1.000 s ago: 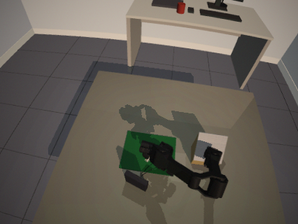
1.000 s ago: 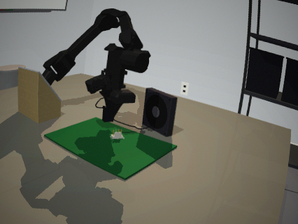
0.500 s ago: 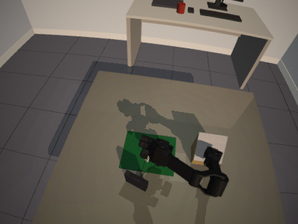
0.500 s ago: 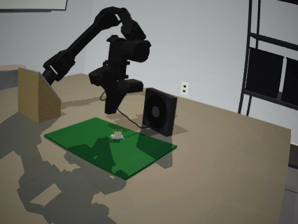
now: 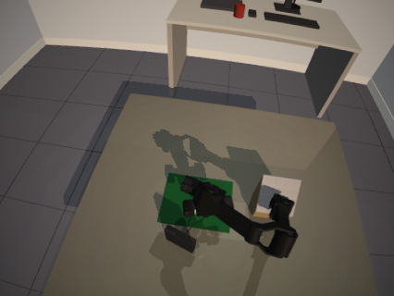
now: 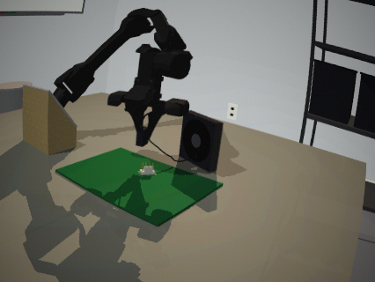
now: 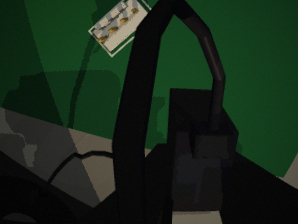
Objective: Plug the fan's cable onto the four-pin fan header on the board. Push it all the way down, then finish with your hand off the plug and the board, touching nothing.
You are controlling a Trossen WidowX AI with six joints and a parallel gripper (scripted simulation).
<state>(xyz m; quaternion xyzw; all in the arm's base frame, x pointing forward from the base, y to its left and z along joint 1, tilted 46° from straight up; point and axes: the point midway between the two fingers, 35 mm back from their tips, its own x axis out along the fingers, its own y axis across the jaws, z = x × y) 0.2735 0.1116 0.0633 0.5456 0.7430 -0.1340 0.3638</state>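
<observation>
Now: gripper tip 8 cm to the left of the green board, 8 cm above it and 6 cm short of it. The rest, counted from my gripper tip: black fan (11 cm to the left, 7 cm ahead, 1 cm below); then black plug (1 cm to the right, 1 cm above).
</observation>
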